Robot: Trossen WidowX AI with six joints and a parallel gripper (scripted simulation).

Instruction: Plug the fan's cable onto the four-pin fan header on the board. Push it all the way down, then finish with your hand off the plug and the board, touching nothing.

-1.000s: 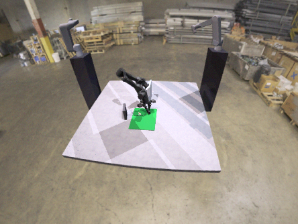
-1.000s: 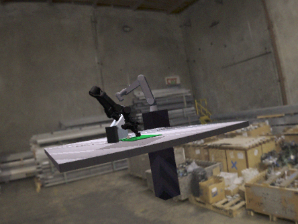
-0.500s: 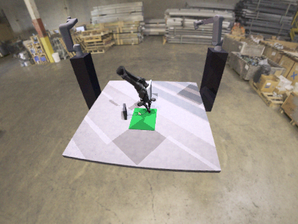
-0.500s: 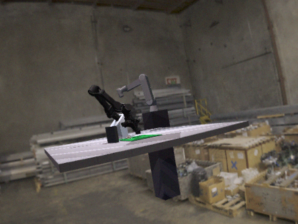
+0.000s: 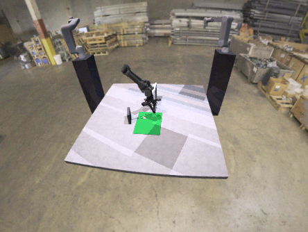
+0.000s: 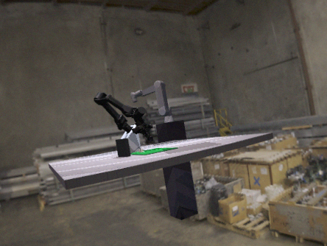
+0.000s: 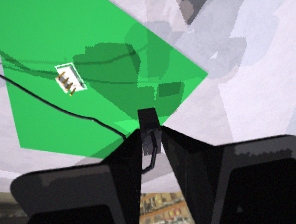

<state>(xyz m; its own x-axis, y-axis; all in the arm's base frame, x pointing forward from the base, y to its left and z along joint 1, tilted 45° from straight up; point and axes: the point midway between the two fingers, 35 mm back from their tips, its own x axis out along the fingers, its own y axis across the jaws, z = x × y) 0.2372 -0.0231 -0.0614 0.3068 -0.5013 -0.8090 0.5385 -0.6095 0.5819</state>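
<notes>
Right now the green board is 80 mm ahead of my gripper tip, 40 mm to the right of it and 100 mm below it. Also, from my gripper tip: dark grey plug: 10 mm ahead; then black fan: 60 mm ahead, 220 mm to the right, 30 mm below; then white fan header: 30 mm ahead, 90 mm to the right, 90 mm below.
</notes>
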